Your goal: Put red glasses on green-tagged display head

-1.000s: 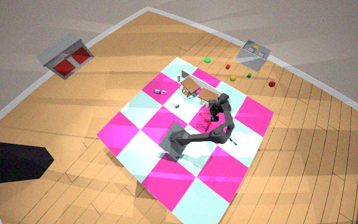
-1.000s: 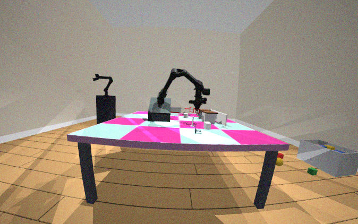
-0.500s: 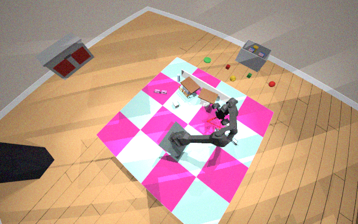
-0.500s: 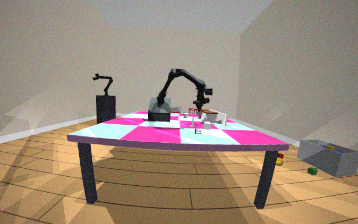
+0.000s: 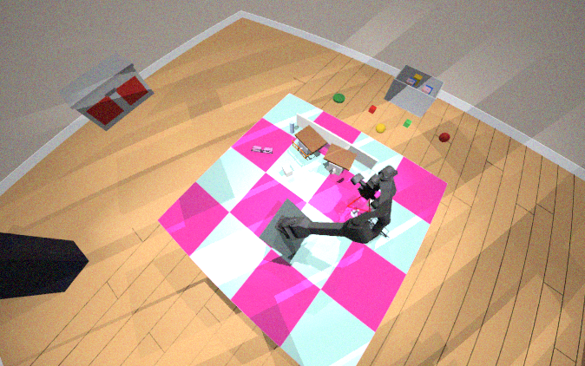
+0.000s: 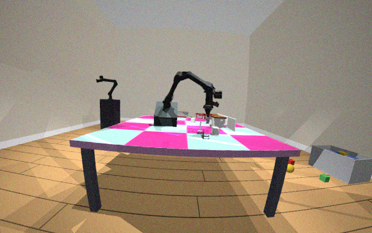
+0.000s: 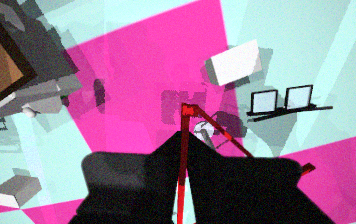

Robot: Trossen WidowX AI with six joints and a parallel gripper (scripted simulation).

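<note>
Right now the grey stand is 7 cm behind my gripper tip, 2 cm to the right of it and 9 cm below it. The rest, counted from my gripper tip: grey panel: 29 cm ahead, 30 cm to the left, 6 cm below.
</note>
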